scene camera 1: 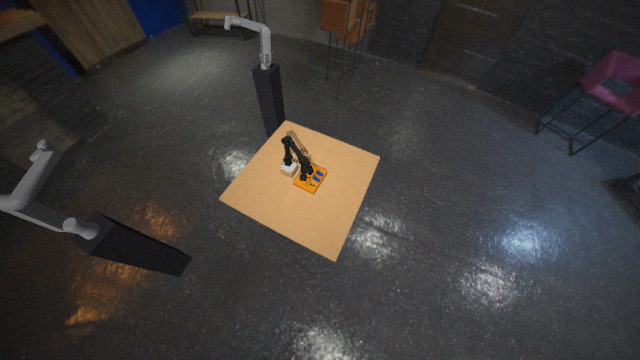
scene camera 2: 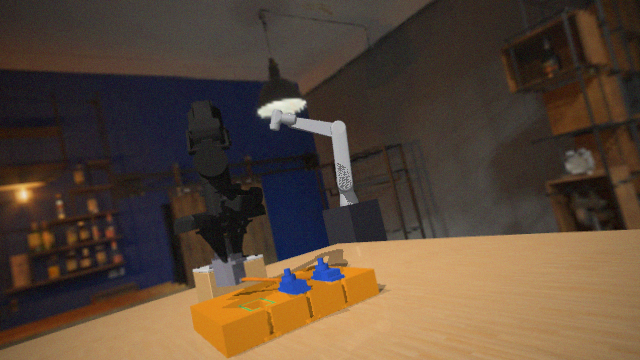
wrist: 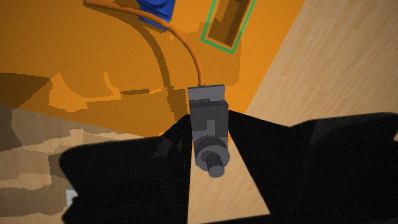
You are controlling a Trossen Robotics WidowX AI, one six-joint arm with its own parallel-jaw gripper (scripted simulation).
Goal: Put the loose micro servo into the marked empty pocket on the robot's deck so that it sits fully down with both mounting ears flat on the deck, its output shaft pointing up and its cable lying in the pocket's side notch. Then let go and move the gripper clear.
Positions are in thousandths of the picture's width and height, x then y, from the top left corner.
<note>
In view: my gripper (scene camera 2: 363, 721), a grey micro servo (scene camera 2: 362, 760) and an orange deck (scene camera 2: 315, 868).
My gripper shows as well in the wrist view (wrist: 524, 525). The orange deck also shows in the wrist view (wrist: 295, 324).
</note>
